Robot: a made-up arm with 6 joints.
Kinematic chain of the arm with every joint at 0, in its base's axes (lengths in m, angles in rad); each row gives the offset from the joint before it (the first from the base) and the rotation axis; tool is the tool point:
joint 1: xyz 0 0 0.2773 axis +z
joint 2: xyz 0 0 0 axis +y
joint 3: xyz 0 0 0.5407 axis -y
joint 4: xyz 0 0 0 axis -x
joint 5: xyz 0.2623 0 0 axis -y
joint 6: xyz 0 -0.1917 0 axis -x
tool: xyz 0 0 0
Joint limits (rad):
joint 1: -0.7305..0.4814
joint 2: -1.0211..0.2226
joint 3: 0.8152..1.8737
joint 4: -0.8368..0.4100
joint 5: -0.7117..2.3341
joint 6: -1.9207..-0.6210
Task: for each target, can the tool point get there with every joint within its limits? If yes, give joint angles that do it. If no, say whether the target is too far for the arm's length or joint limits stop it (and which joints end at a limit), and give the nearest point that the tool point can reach.
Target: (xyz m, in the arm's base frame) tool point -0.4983 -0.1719 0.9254
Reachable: yes | joints 0.0158 -0.7087 1.7840 -0.5439 1.2614 -0.8702
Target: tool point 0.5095 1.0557 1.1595
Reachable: no: too far | nearest point 0.4081 0.0683 0.9231 | short by 1.020 m
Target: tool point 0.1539 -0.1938 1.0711
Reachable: yes | joints -0.2316 0.1275 1.6582 -0.6442 -0.1969 -0.9275
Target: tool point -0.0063 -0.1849 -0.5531
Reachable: no: joint limits stop it (at a limit: joint 1, joint 2, joint 3, joint 4) | nearest point -0.5692 -0.4957 0.5498 | short by 1.277 m
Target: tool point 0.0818 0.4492 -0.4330
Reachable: no: joint limits stop it (at a limit: joint 1, joint 2, joint 3, joint 4) | nearest point -0.6641 0.3588 0.5498 | short by 1.237 m
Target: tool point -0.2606 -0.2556 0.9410
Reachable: yes | joints 0.3262 -0.7790 1.0001 -0.5964 2.0790 -1.5187
